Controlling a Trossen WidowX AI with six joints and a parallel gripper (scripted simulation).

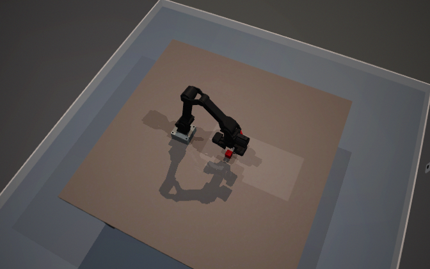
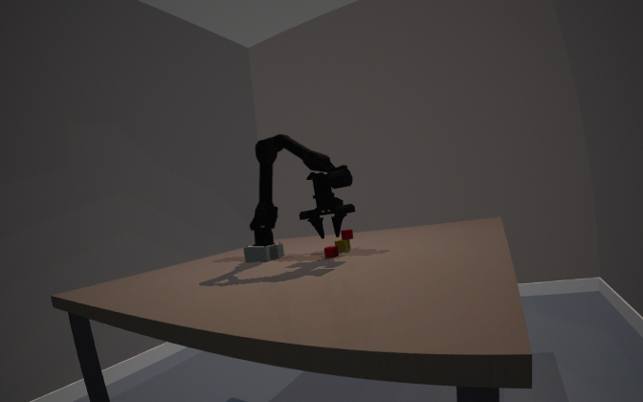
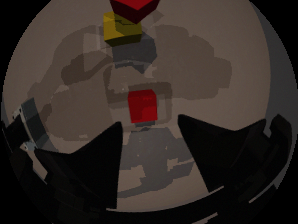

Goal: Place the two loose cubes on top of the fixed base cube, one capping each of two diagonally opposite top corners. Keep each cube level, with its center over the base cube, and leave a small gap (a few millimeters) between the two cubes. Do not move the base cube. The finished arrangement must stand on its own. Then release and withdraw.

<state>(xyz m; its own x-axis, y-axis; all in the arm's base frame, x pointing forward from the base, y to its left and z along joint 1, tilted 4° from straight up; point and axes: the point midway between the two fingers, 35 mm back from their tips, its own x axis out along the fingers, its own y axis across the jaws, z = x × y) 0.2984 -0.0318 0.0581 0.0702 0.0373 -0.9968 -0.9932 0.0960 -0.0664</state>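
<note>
The yellow base cube lies 10 mm behind my gripper tip, 110 mm to the left of it and 40 mm below it.
</note>
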